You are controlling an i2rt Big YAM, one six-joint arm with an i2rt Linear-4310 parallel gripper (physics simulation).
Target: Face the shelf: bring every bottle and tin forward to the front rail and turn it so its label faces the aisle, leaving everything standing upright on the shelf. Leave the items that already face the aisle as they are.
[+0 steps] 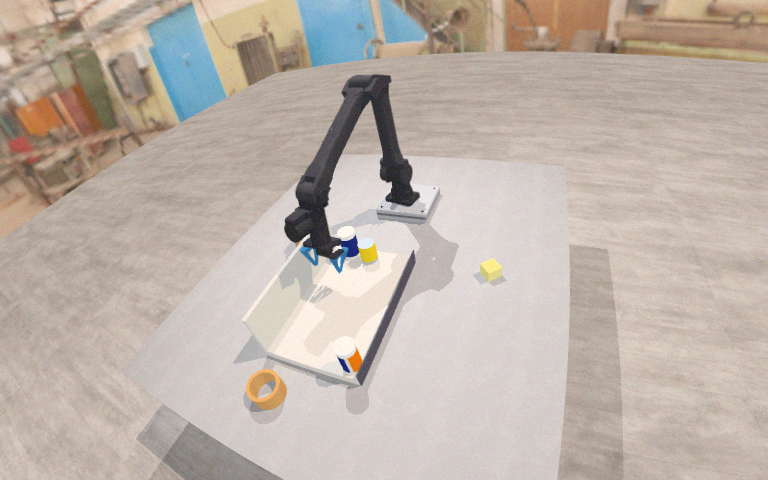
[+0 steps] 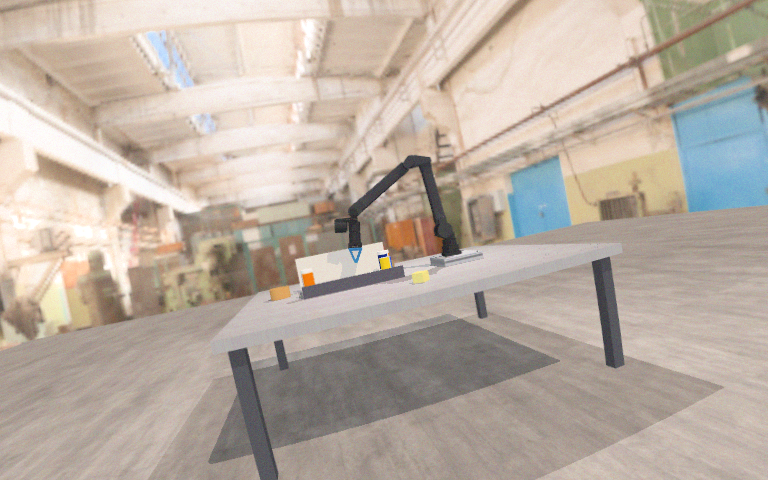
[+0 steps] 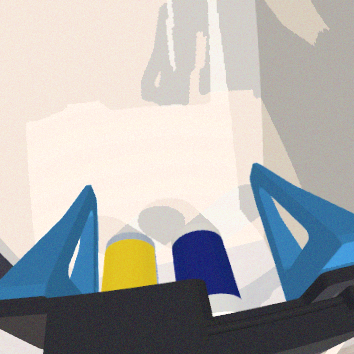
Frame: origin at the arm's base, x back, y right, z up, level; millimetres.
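Where they show: gripper, fingertip midpoint: (image 1: 328, 268) (image 2: 355, 262) (image 3: 173, 180); arm's base at its link origin: (image 1: 402, 198) (image 2: 451, 254).
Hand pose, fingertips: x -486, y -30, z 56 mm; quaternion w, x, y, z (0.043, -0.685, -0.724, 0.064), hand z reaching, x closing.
Things, the pixels of their top centre, and the offset from my fingertips. "pt": a spot on its surface instead.
- dark front rail at its top centre: (image 1: 389, 304) (image 2: 353, 276) dx -10, dy -223, dz -42 mm
- dark blue bottle at a spot on its surface: (image 3: 204, 262) (image 1: 344, 248) pt dx +113, dy +30, dz -19 mm
- yellow tin at its top centre: (image 3: 129, 307) (image 1: 365, 243) (image 2: 384, 257) dx +145, dy -42, dz +1 mm
- white-capped bottle at its top centre: (image 1: 343, 345) (image 2: 306, 269) dx -207, dy -234, dz +27 mm
- orange ring at its top centre: (image 1: 262, 385) (image 2: 279, 288) dx -386, dy -72, dz -46 mm
- yellow cube at its top centre: (image 1: 491, 265) (image 2: 419, 272) dx +259, dy -423, dz -58 mm
The shelf has a dark front rail (image 1: 388, 316) (image 2: 353, 281) and a pale back panel (image 1: 271, 308) (image 2: 328, 266). A dark blue bottle (image 1: 351, 246) (image 3: 204, 262) with a white cap stands upright near the arm-side end, set back from the rail. A yellow tin (image 1: 368, 251) (image 2: 385, 262) (image 3: 129, 265) stands beside it, nearer the rail but apart from it. A white-capped bottle (image 1: 349, 356) (image 2: 308, 279) stands at the rail's far corner, its orange patch towards the aisle. My gripper (image 1: 327, 267) (image 2: 355, 261) (image 3: 173, 180) is open and empty, above the shelf near the back panel.
An orange ring (image 1: 266, 390) (image 2: 279, 293) lies on the table past the shelf's far end. A yellow cube (image 1: 491, 270) (image 2: 420, 276) lies on the aisle side. The arm's base plate (image 1: 408, 203) (image 2: 456, 258) is beyond the shelf's near-arm end.
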